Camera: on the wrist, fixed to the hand. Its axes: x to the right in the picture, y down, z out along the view.
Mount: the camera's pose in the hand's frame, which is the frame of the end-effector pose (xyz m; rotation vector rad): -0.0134 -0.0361 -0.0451 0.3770 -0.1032 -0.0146
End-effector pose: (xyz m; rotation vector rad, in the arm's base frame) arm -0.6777 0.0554 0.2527 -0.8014 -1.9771 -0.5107
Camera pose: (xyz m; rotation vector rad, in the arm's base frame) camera -0.6714 -0.0028 0.2622 -0.5847 -2.0896 -0.0973
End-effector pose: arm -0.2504 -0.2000 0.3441 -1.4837 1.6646 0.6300
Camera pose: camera -0.2260 -0.2351 0.3852 -1.1714 1.5878 0.3526
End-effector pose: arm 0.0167 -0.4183 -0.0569 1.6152 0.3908 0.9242
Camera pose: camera -0.0169 -0.3876 -0.0949 1.9912 0.5271 0.7832
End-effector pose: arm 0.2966 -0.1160 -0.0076 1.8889 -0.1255 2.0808
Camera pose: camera 0.2653 -0.0717 -0.0316 2.2013 0.2756 2.1117
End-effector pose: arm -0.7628 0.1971 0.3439 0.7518 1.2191 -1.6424
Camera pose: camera -0.7932 0.2469 0.3547 0.8754 0.8528 -1.9255
